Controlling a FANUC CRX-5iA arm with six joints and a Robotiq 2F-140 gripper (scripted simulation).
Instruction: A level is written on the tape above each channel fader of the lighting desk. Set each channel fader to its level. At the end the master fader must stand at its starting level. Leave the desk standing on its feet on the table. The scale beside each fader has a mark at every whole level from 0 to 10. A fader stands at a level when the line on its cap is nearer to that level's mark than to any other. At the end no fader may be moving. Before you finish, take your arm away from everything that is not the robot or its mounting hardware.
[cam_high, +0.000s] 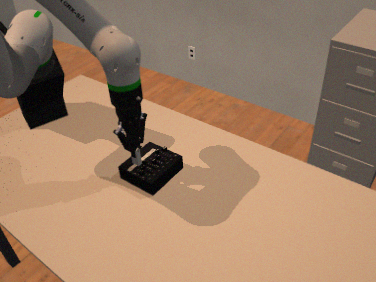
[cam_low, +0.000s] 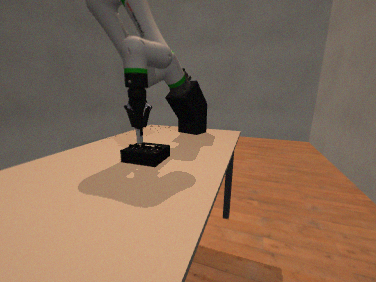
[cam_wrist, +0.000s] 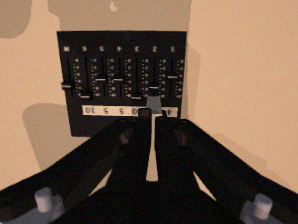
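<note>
My hand is 2 cm short of the cap 2 and 4 cm above it. Also, from my hand: cap 4: 4 cm ahead, 4 cm to the left, 4 cm below; then channel 1 cap: 4 cm ahead, 2 cm to the right, 4 cm below; then cap 3: 1 cm ahead, 2 cm to the left, 4 cm below.
</note>
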